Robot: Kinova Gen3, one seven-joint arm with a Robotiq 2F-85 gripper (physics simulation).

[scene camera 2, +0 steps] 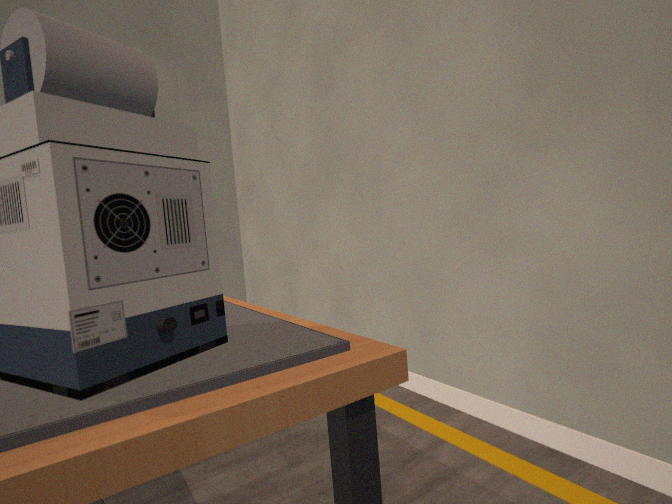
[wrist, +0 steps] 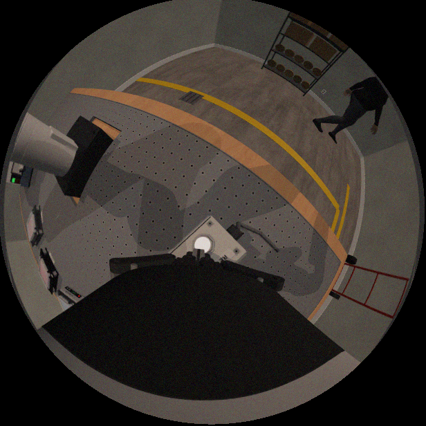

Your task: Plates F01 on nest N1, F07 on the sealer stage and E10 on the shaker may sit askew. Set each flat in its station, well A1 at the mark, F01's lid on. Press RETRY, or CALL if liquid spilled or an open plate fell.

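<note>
My gripper (wrist: 197, 256) is shut with nothing between its fingers, in the lower middle of the wrist view. Its tips overlap the near edge of a bright white round button (wrist: 203, 243) on a pale box (wrist: 224, 241); whether they touch it I cannot tell. The button's label is not readable, so I cannot tell RETRY from CALL. In scene camera 2 a white and blue machine (scene camera 2: 56, 227) with a film roll (scene camera 2: 100, 65) on top shows its fan side. Plates F01, F07 and E10 and their A1 marks cannot be made out in either view.
A dark cable (wrist: 260, 232) runs from the box over the perforated table top (wrist: 200, 165). At left are a pale cylindrical arm part (wrist: 42, 145), a black block (wrist: 82, 155) and two dark-framed units (wrist: 35, 225) (wrist: 49, 271). A person (wrist: 357, 107) stands beyond the table near a rack.
</note>
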